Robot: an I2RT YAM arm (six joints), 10 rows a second.
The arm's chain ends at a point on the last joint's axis. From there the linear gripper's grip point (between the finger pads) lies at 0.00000 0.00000 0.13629 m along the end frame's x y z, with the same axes.
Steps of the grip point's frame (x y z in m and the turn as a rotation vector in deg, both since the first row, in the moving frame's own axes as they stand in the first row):
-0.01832, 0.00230, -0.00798, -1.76, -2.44, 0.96
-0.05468, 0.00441, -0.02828, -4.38, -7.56, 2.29
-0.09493, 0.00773, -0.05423, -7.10, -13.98, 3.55
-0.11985, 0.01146, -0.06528, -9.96, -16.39, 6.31
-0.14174, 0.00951, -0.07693, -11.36, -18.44, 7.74
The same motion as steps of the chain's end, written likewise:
-0.01248, -0.00184, -0.00779, -1.76, -2.44, 0.96
-0.03656, -0.00561, -0.02670, -4.38, -7.56, 2.29
-0.06159, -0.00791, -0.04916, -7.10, -13.98, 3.55
-0.08037, -0.00962, -0.05772, -9.96, -16.39, 6.31
-0.09724, -0.01387, -0.06732, -11.36, -18.44, 7.74

